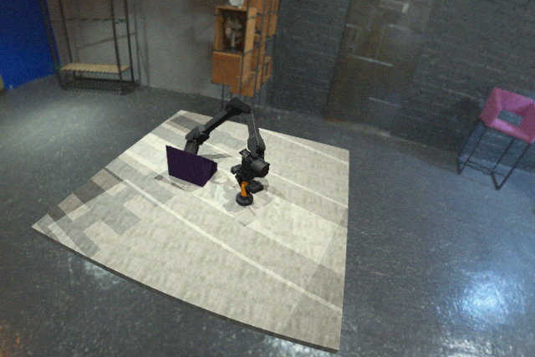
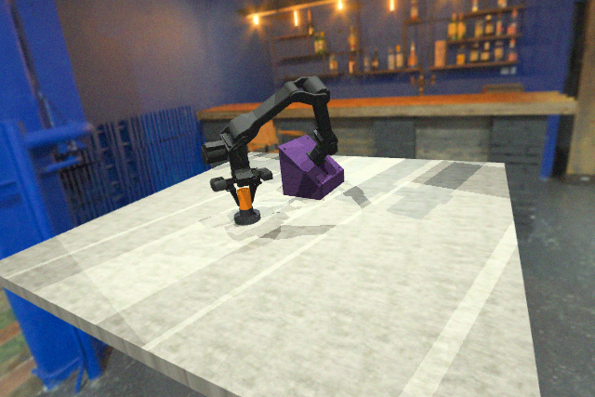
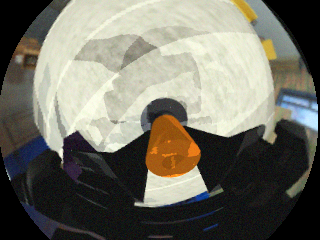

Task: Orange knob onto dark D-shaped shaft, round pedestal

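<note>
My gripper tip is now 2 cm below the orange knob. Round my gripper tip: pedestal 2 cm below.
</note>
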